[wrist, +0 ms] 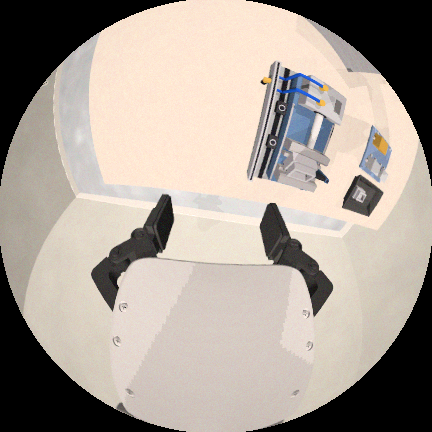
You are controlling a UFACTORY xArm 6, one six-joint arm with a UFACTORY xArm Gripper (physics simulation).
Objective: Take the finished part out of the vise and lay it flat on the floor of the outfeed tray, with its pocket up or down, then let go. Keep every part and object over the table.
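Places are measured from the arm's base along level axes (x left, y back, z up), in centimetres.
Where they show: gripper, fingertip midpoint: [218, 210].
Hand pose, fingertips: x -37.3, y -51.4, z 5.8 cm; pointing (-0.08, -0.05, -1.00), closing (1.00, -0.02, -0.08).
Each offset is from my fingertips to the centre of the thing. "spot": to the spot under its first point. Level surfaces: height alone.
The vise {dy +6.3, dx +16.0, dz -20.0 cm} [289, 131], blue and grey with two blue hoses, stands at the upper right of the wrist view. A light grey part {dy -0.2, dx +14.9, dz -15.5 cm} [299, 170] with an open pocket sits between the jaws at the vise's near end. A dark square tray {spot: dy -5.1, dx +63.5, dz -22.3 cm} [372, 203] stands to the right of the vise; a small light grey piece {dy -3.9, dx +47.8, dz -22.1 cm} [359, 194] lies in it. Whether this dark tray is the outfeed tray cannot be told for certain. My gripper [218, 210] is open and empty, with its fingers wide apart, to the lower left of the vise in the view and well apart from it.
A blue plate [368, 155] with an orange block {dy +17.5, dx +48.9, dz -22.4 cm} [380, 143] and grey pieces lies beyond the dark tray. A long grey rail {dy +6.9, dx +7.1, dz -21.5 cm} [264, 122] runs along the vise's left side. The table {dz -25.0 cm} [175, 100] has a grey-blue border strip [75, 125] at its left and near edges.
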